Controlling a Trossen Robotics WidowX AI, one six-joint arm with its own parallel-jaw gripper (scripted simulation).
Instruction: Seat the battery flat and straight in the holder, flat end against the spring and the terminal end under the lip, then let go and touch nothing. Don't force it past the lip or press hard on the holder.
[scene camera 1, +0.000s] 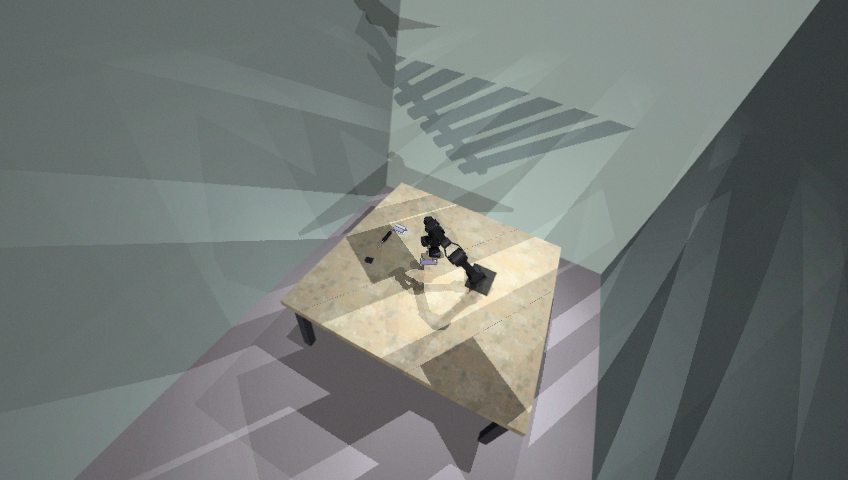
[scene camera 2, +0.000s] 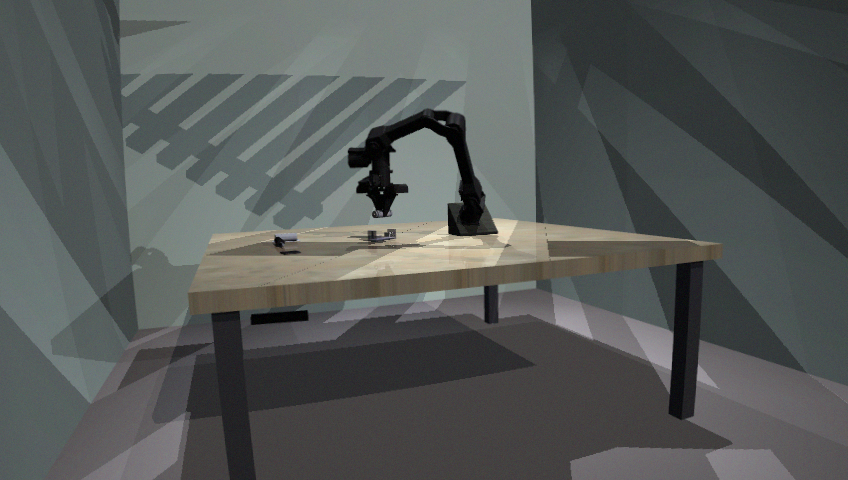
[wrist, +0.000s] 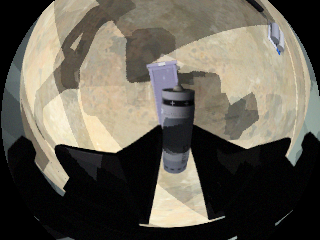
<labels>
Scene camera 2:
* my gripper: 382, 216
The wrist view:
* my gripper: 176, 129
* battery: 178, 106, held by my gripper
</labels>
